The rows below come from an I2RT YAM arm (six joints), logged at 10 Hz.
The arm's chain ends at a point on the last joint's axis. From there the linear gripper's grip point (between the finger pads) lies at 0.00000 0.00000 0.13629 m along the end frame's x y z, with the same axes.
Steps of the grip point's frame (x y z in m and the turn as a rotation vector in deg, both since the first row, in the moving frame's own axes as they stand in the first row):
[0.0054, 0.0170, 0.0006, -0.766, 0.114, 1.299]
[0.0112, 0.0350, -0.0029, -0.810, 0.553, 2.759]
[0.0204, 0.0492, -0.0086, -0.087, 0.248, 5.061]
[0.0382, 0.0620, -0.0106, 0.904, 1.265, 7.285]
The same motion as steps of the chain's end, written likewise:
[0.0051, 0.0152, 0.0006, -0.766, 0.114, 1.299]
[0.0099, 0.0330, -0.0029, -0.810, 0.553, 2.759]
[0.0198, 0.0490, -0.0086, -0.087, 0.248, 5.061]
[0.0351, 0.0640, -0.0105, 0.904, 1.265, 7.285]

